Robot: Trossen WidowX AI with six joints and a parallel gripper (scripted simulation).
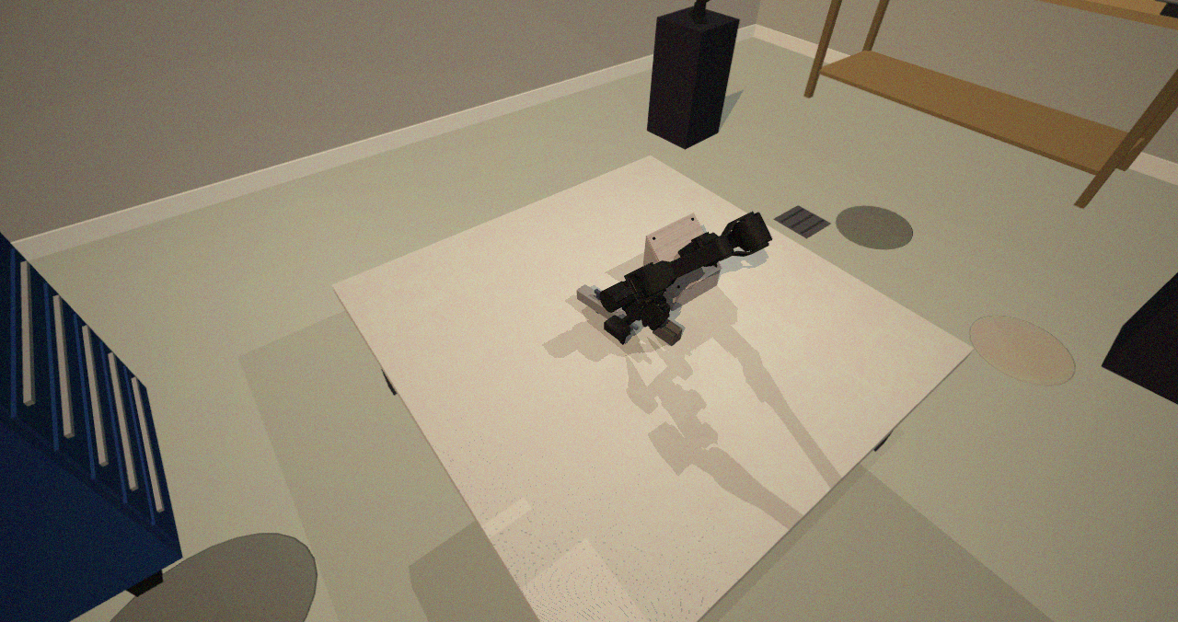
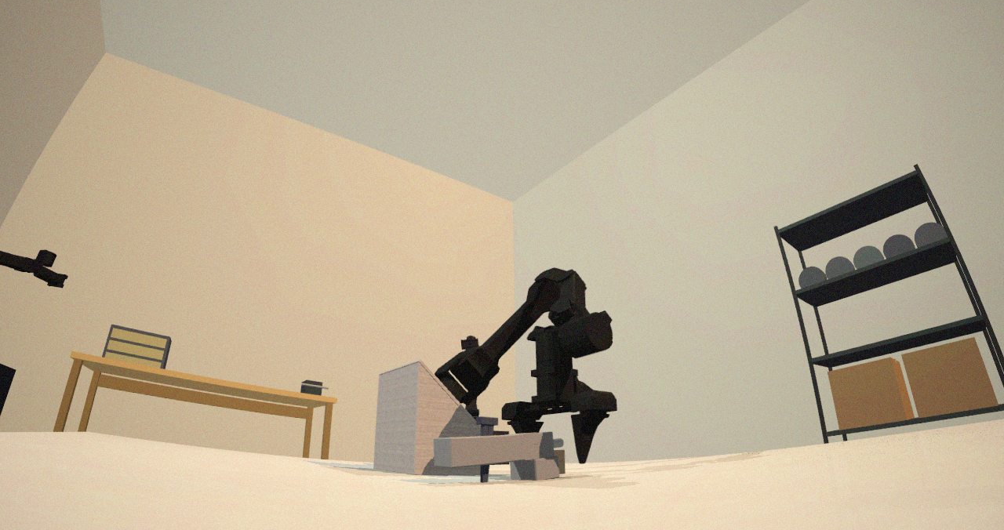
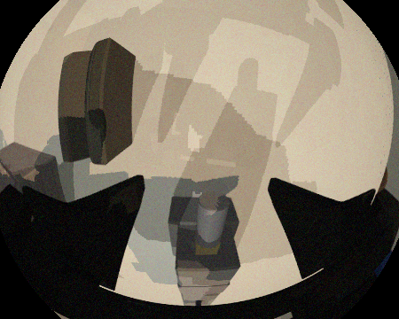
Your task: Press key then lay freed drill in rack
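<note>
Right now the drill is 50 mm to the right of my gripper tip and 30 mm above it. Also, from my gripper tip: small dark grey block: 80 mm behind, 50 mm to the left; then dark key: 140 mm to the right, 30 mm above.
</note>
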